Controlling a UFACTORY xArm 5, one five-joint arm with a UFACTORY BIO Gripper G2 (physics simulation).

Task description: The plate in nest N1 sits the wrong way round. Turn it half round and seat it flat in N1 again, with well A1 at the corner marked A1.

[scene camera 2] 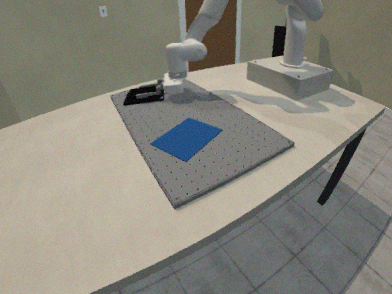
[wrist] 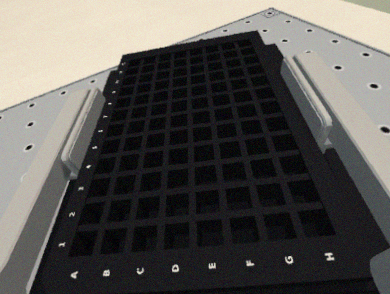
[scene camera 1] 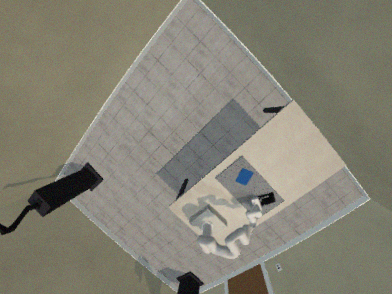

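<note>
The black well plate (wrist: pixel 200 150) (scene camera 2: pixel 145 89) lies between the two fingers of my gripper (wrist: pixel 197 117) (scene camera 1: pixel 264 198), which is shut on its long sides. In the wrist view row letters A to H run along the near edge, and well A1 is at the near left corner. Black parts of the nest (wrist: pixel 271 56) show past the plate's far right edge and along its sides, so the plate is over or in the nest. Plate and nest blend together, so whether it is seated flat cannot be told. The nest's A1 mark does not show.
A grey perforated board (scene camera 2: pixel 240 150) (scene camera 1: pixel 230 176) bears the nest near one end. A flat blue square (scene camera 2: pixel 186 139) (scene camera 1: pixel 244 176) lies on it. The arm's grey base box (scene camera 2: pixel 290 80) stands on the pale table (scene camera 2: pixel 75 190).
</note>
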